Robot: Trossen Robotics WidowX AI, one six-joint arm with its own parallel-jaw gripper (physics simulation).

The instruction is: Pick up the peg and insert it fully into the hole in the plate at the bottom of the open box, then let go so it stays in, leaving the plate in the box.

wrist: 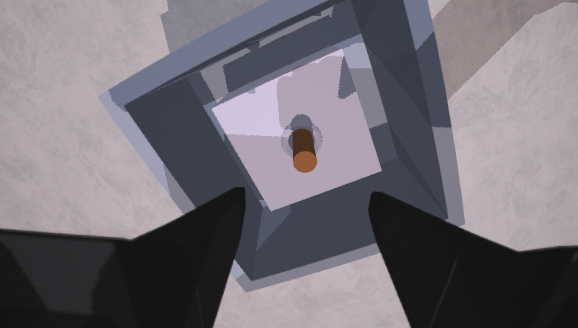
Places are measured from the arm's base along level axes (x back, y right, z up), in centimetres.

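Pixels of known places: gripper, between the fingertips: [308,199].
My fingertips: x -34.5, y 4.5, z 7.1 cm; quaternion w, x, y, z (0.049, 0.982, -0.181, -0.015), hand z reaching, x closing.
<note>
Ahead of a thing's pixels: the offset from my fingertips to its top centre. "*": to the spot under its first point. Level surfaces: height alone.
An orange-brown peg @(dx +0.0, dy -0.4, dz -4.4 cm) [304,152] stands in the ring-edged hole at the middle of the pale pink plate @(dx -0.1, dy -0.3, dz -7.1 cm) [335,172]. The upper part of the peg sticks up out of the hole; how deep it reaches is hidden. The plate lies at the bottom of the open blue-grey box @(* dx -3.4, dy +6.9, dz -3.4 cm) [190,57]. My gripper [308,199] is open and empty, with its two black fingers wide apart at the lower part of the view. The fingertips are above the near side of the box and do not touch the peg.
The box's walls rise on all sides of the plate, with the rim @(* dx +6.9, dy +4.9, dz -3.4 cm) [421,25] at the right and another stretch below the plate between the fingers. The box stands on a pale mottled table top @(dz -13.2 cm) [65,150]. Shadows fall at the upper left and upper right.
</note>
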